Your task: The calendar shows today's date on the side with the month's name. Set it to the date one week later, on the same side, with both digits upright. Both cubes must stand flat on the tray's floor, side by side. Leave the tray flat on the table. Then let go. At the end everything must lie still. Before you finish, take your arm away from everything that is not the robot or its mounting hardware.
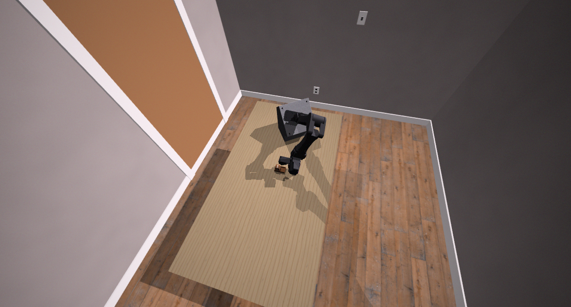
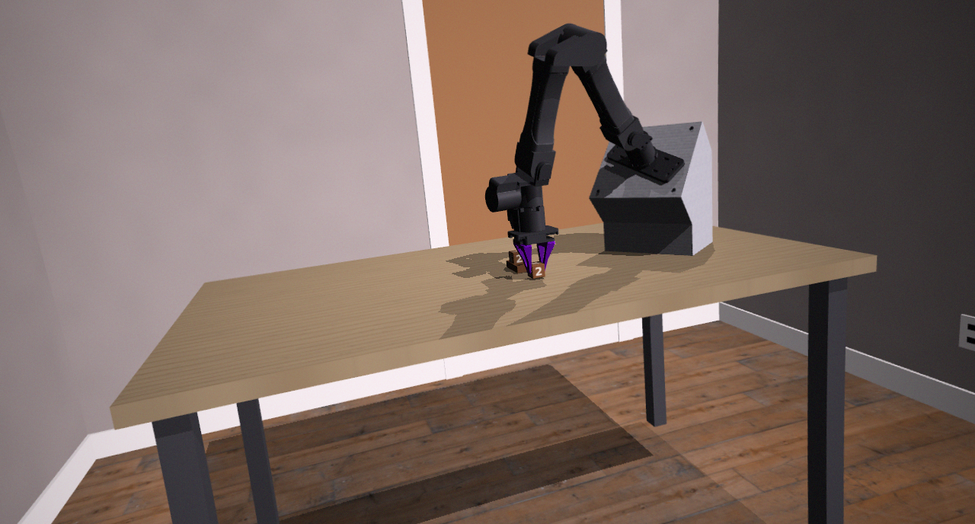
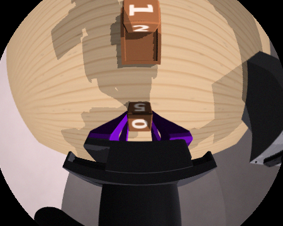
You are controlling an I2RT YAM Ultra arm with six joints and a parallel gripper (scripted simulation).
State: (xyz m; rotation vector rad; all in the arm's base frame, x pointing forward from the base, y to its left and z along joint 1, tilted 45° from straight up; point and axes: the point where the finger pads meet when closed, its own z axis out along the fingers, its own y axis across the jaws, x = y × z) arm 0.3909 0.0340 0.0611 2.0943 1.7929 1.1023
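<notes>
Right now the brown tray is 110 mm to the right of my hand and 10 mm below it.
</notes>
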